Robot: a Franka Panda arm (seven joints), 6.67 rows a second.
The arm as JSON. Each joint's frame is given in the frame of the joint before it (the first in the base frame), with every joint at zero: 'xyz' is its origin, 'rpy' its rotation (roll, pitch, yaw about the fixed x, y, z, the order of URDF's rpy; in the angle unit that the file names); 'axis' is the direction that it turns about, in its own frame. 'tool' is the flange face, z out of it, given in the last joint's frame.
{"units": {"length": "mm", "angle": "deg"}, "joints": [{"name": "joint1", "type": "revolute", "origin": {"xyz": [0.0, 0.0, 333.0], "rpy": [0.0, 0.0, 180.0]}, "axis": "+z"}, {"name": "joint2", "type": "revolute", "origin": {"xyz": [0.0, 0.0, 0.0], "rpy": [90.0, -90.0, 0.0]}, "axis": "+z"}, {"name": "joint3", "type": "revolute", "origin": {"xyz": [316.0, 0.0, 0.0], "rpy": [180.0, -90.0, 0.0]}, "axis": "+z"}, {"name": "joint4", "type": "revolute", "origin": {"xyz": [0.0, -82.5, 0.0], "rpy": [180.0, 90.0, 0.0]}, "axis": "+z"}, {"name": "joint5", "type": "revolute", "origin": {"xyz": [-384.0, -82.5, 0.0], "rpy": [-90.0, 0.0, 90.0]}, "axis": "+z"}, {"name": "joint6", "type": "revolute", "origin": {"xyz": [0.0, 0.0, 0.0], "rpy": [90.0, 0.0, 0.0]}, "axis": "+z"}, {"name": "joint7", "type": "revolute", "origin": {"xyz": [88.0, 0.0, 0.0], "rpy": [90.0, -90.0, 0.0]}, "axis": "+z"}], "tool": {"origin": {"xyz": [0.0, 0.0, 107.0], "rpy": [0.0, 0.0, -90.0]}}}
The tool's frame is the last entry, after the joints.
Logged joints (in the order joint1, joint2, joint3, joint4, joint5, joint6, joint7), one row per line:
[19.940, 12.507, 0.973, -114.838, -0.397, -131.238, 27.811]
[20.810, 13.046, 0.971, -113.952, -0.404, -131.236, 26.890]
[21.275, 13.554, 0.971, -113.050, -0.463, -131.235, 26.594]
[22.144, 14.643, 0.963, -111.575, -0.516, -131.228, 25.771]
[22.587, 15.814, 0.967, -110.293, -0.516, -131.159, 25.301]
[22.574, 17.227, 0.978, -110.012, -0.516, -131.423, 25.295]
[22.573, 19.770, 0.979, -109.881, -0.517, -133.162, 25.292]
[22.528, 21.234, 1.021, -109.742, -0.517, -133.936, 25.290]
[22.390, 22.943, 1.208, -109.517, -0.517, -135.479, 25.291]
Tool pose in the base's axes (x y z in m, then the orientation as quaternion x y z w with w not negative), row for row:
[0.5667, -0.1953, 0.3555, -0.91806, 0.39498, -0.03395, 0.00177]
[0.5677, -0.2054, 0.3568, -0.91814, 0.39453, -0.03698, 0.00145]
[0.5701, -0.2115, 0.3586, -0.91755, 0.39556, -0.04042, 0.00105]
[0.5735, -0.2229, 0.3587, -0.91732, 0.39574, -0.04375, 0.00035]
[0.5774, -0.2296, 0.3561, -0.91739, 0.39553, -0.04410, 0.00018]
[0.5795, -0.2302, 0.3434, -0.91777, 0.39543, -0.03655, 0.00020]
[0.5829, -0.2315, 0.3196, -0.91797, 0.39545, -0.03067, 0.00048]
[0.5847, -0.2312, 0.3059, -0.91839, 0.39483, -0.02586, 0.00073]
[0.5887, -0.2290, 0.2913, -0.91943, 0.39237, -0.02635, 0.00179]
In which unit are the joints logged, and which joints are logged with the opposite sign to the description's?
The joints are logged in degrees. Opposite sign: joint1, joint6.
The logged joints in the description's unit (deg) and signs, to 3 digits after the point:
[-19.940, 12.507, 0.973, -114.838, -0.397, 131.238, 27.811]
[-20.810, 13.046, 0.971, -113.952, -0.404, 131.236, 26.890]
[-21.275, 13.554, 0.971, -113.050, -0.463, 131.235, 26.594]
[-22.144, 14.643, 0.963, -111.575, -0.516, 131.228, 25.771]
[-22.587, 15.814, 0.967, -110.293, -0.516, 131.159, 25.301]
[-22.574, 17.227, 0.978, -110.012, -0.516, 131.423, 25.295]
[-22.573, 19.770, 0.979, -109.881, -0.517, 133.162, 25.292]
[-22.528, 21.234, 1.021, -109.742, -0.517, 133.936, 25.290]
[-22.390, 22.943, 1.208, -109.517, -0.517, 135.479, 25.291]

